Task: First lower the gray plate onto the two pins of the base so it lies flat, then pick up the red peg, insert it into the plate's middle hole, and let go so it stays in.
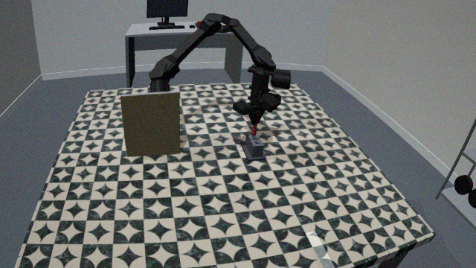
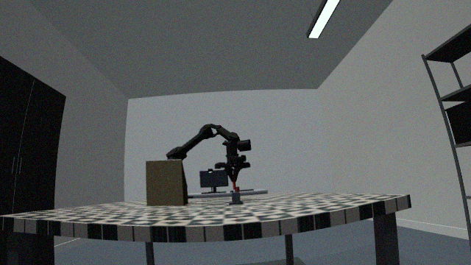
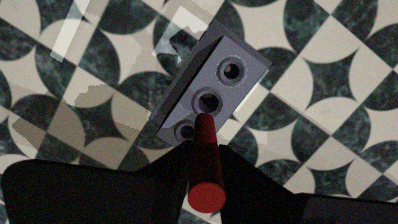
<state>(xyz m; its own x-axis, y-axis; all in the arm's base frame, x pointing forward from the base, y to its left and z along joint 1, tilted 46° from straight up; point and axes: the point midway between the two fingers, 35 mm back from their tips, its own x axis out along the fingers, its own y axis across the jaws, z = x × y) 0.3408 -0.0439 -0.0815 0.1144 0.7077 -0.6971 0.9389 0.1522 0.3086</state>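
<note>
Right now my gripper tip is 7 cm above the gray plate and 1 cm to the left of it. The rest, counted from my gripper tip: dark base (11 cm below, 1 cm to the right); red peg (right at my gripper tip).
</note>
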